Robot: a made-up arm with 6 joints.
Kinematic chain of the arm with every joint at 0, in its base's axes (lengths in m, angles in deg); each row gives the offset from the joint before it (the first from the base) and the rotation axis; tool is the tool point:
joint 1: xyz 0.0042 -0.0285 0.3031 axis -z
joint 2: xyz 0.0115 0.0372 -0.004 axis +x
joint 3: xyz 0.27 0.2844 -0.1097 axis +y
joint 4: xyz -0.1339 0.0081 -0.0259 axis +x
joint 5: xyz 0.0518 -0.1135 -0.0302 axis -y
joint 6: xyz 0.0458 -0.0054 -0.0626 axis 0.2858 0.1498 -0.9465
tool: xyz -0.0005 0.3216 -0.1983
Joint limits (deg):
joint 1: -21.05..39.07
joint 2: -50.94..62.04
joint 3: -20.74..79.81
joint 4: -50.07..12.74
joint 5: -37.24..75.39
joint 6: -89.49..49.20
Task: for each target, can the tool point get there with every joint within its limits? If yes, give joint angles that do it. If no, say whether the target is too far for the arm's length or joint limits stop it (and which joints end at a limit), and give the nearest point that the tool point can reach.
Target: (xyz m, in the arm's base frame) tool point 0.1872 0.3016 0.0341
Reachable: yes | joints 24.36 14.53 69.05 -40.56 53.26 -19.93
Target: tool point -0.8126 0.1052 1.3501
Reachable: no: too far | nearest point -0.1880 0.1855 0.7201 | short by 0.891 m
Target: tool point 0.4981 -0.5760 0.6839
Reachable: no: joint limits stop it (at a limit: joint 1, joint 2, joint 4, joint 5, joint 6) | nearest point 0.4711 -0.2015 0.6804 | short by 0.375 m
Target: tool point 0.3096 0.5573 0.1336
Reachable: yes | joints 8.92 16.29 58.93 7.31 27.67 18.66
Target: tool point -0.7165 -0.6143 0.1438
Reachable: no: joint limits stop it (at a limit: joint 1, joint 2, joint 3, joint 6) | nearest point -0.1587 -0.3166 0.0461 | short by 0.640 m
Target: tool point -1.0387 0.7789 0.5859
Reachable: no: too far | nearest point -0.2922 0.4600 0.4372 | short by 0.825 m
